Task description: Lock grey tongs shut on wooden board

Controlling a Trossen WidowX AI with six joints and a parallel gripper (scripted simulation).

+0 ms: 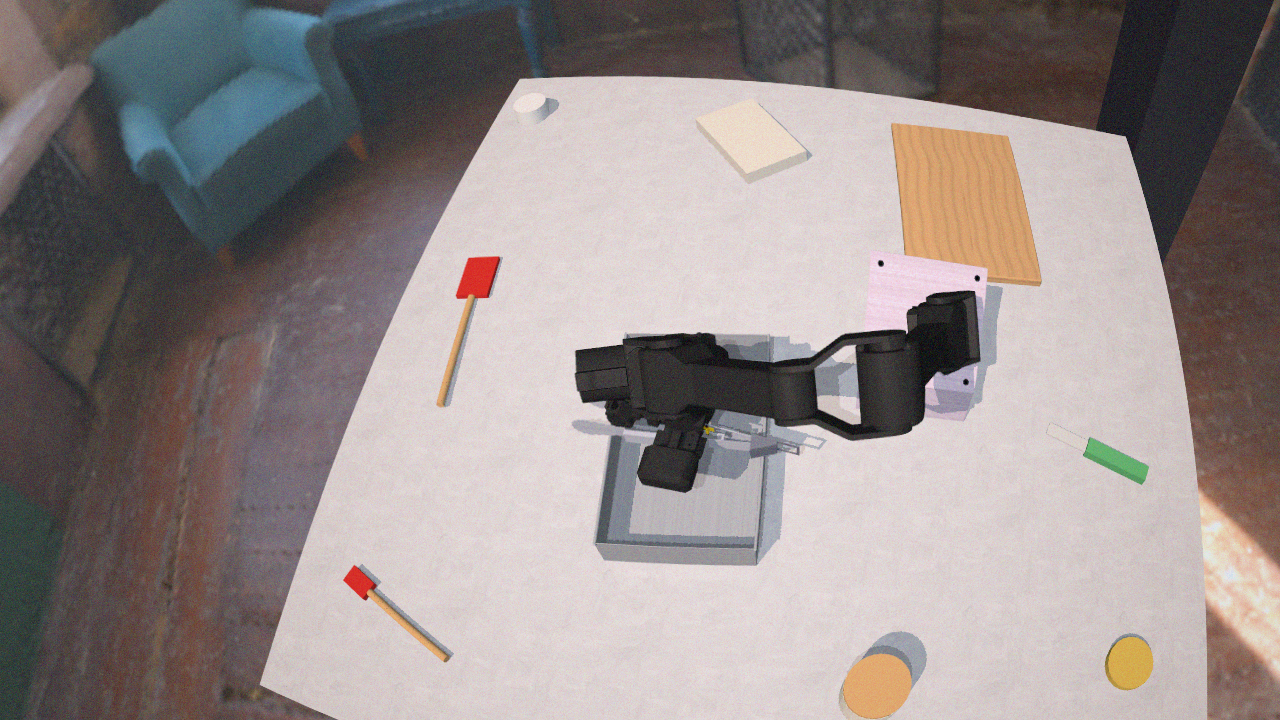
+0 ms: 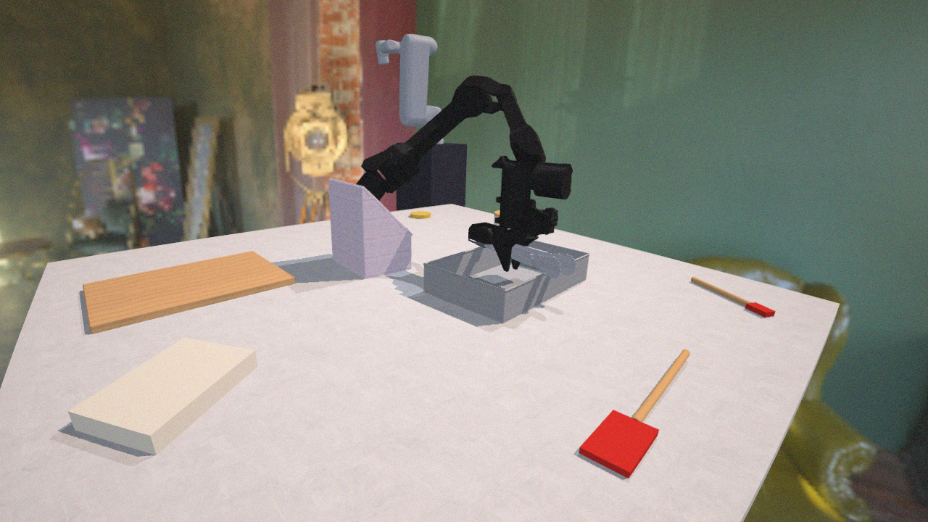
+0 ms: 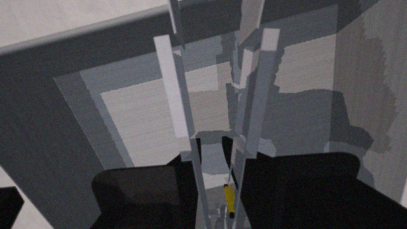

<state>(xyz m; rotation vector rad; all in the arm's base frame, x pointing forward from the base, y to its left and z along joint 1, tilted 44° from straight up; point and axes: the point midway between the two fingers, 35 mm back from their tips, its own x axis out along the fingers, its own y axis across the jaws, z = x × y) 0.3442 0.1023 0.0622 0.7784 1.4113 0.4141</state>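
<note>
My gripper tip is now right at the grey roasting tin. From my gripper tip the other things lie so: orange-lidded jar 330 mm to the left, 240 mm behind; green-handled knife 580 mm behind, 20 mm below, 10 mm to the left; cream block 610 mm to the right, 60 mm behind, 20 mm below.
</note>
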